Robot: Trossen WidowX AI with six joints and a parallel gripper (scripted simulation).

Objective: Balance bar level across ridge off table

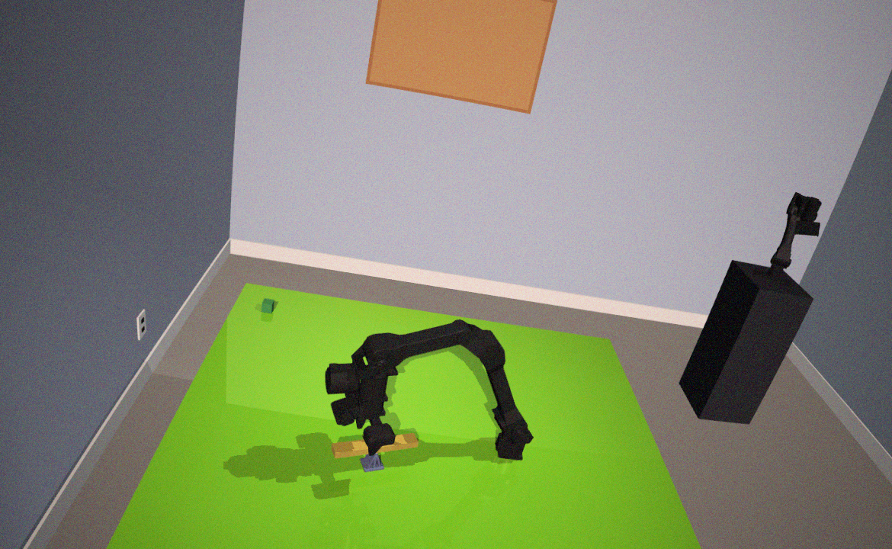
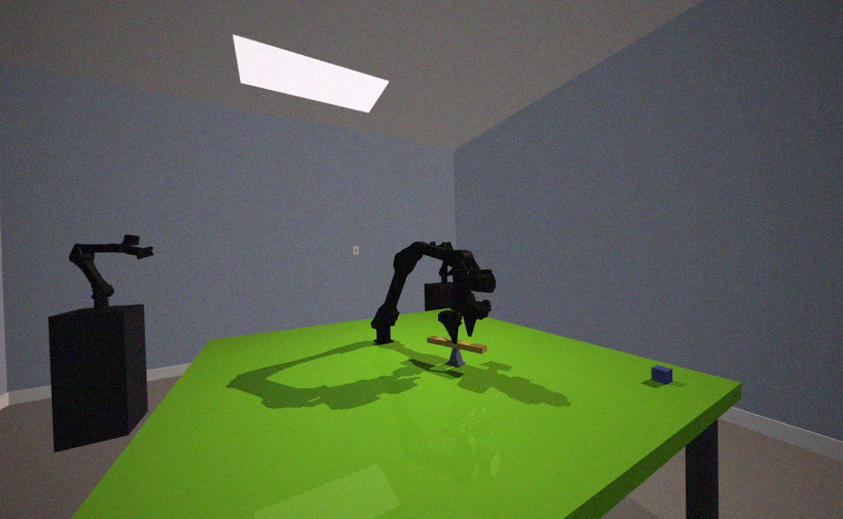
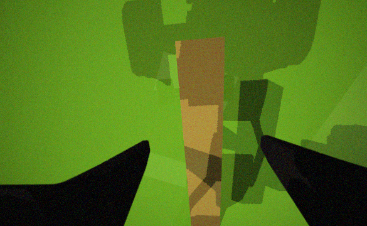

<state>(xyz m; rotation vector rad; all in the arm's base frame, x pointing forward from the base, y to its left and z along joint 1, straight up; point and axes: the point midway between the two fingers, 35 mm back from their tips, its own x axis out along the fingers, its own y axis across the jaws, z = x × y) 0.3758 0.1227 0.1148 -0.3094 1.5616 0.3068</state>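
The bar lies 30 mm behind my gripper tip, 20 mm below it and 10 mm to the right of it. The rest, counted from my gripper tip: small blue cube: 380 mm to the left, 360 mm ahead, 60 mm below; then small green cube: 620 mm to the right, 360 mm ahead, 60 mm below.
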